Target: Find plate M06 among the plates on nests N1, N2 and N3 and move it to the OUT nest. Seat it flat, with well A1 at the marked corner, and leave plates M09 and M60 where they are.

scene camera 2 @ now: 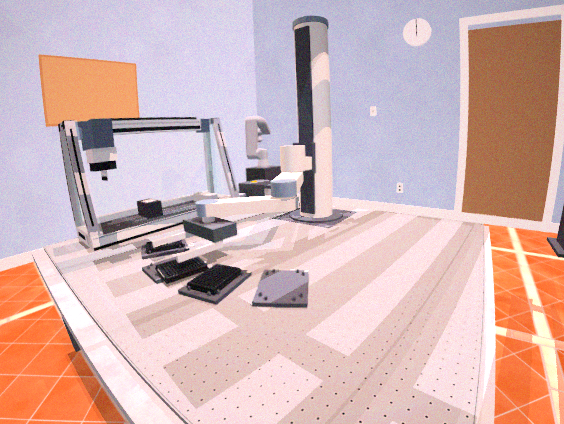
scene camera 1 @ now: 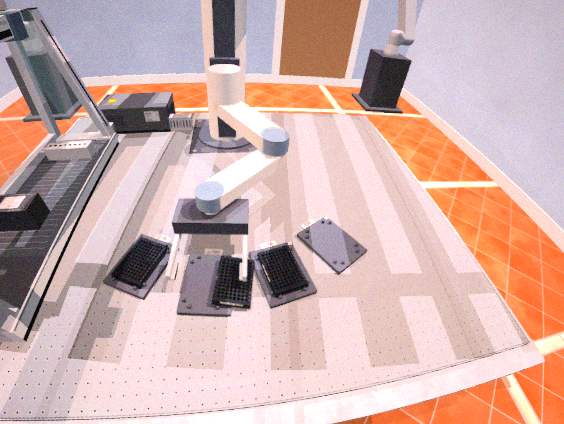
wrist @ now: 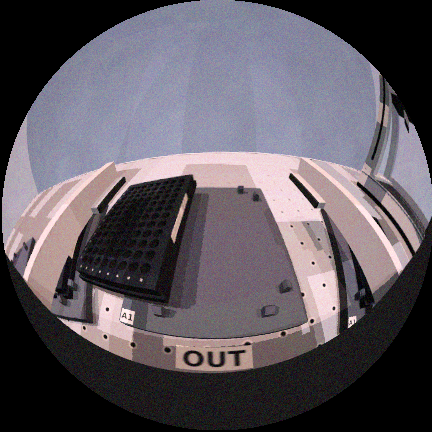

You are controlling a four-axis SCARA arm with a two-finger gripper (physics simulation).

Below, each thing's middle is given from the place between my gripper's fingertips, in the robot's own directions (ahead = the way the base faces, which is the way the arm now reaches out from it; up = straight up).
Scene:
The grey OUT nest (scene camera 1: 199,281) is 50 mm below my hand and 30 mm behind it. Round my hand: grey N1 nest (scene camera 1: 339,250): 330 mm to the left, 120 mm behind, 50 mm below; OUT label (wrist: 188,357): 120 mm behind, 60 mm below, 10 mm to the left; grey N2 nest (scene camera 1: 273,302): 180 mm to the left, 50 mm below, 50 mm behind.

